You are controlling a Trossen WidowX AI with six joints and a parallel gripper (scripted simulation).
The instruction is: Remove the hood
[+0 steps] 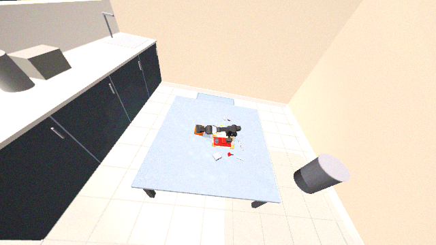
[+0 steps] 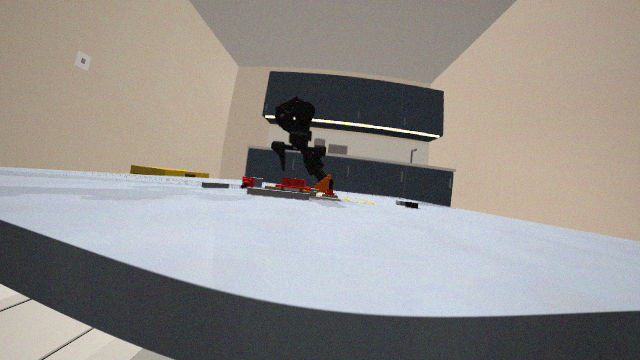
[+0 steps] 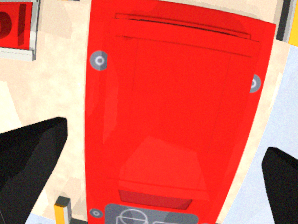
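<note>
My gripper tip is 30 mm above the hood.
</note>
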